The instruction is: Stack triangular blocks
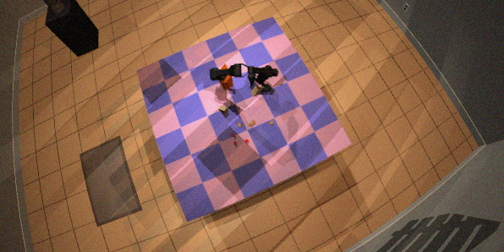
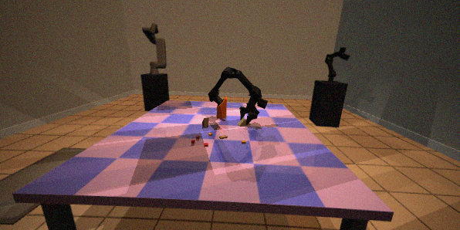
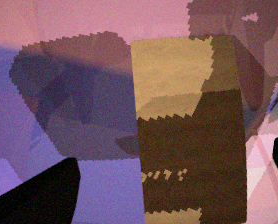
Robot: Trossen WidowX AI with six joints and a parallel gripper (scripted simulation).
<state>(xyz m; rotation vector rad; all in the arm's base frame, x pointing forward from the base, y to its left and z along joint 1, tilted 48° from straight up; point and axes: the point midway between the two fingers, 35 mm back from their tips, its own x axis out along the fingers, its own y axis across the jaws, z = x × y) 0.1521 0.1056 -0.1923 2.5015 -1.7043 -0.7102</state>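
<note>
My gripper tip is now 10 mm below the tan block. Round my gripper tip: tan piece (230 mm ahead, 120 mm to the right, 10 mm below).
</note>
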